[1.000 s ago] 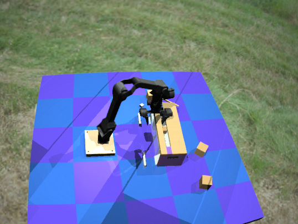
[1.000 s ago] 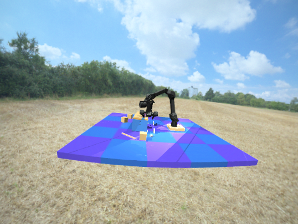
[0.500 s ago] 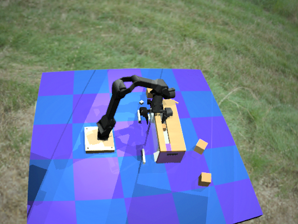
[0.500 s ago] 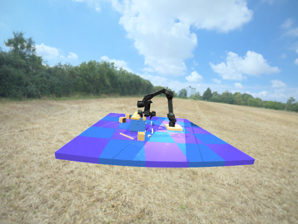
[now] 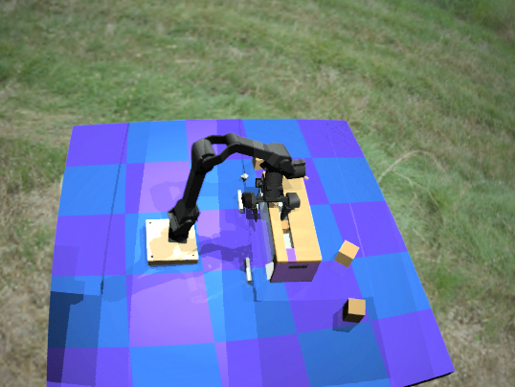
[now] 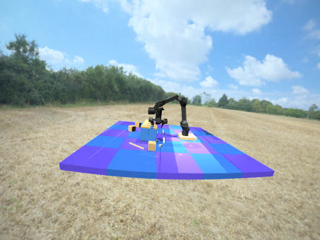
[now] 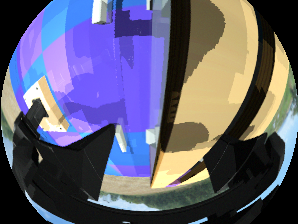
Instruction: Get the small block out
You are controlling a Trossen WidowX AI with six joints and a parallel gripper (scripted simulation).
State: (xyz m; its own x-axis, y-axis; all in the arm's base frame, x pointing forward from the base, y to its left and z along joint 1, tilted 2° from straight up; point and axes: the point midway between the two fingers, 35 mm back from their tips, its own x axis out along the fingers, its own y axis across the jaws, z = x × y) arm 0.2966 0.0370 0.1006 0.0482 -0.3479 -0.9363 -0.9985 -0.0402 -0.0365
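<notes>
My gripper tip is 5 cm short of the block and 2 cm to the left of it. Round my gripper tip: thin stick 14 cm ahead, 34 cm to the left, 8 cm below; then clear-fronted wooden box 3 cm ahead, 1 cm to the left, 3 cm below.
</notes>
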